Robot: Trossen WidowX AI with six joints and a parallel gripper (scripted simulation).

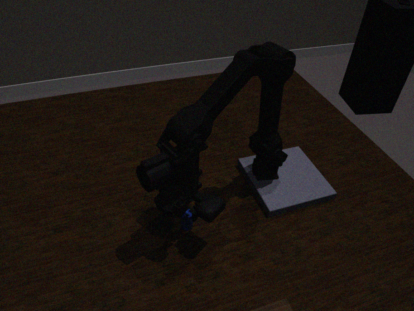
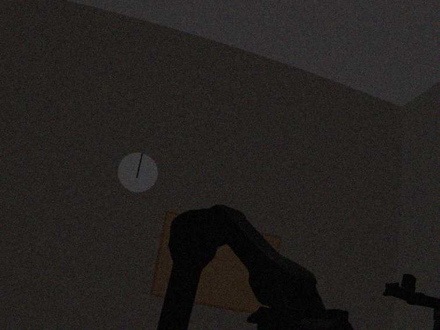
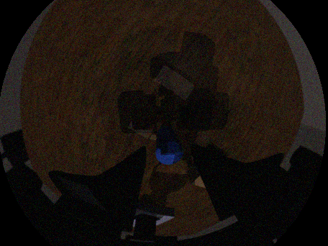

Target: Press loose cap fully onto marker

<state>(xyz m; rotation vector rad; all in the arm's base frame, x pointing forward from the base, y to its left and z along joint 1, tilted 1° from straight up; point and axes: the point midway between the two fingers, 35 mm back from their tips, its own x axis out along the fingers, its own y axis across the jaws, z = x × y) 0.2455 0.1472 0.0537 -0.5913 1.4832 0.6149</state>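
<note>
Right now my gripper tip is 2 cm above the marker cap.
</note>
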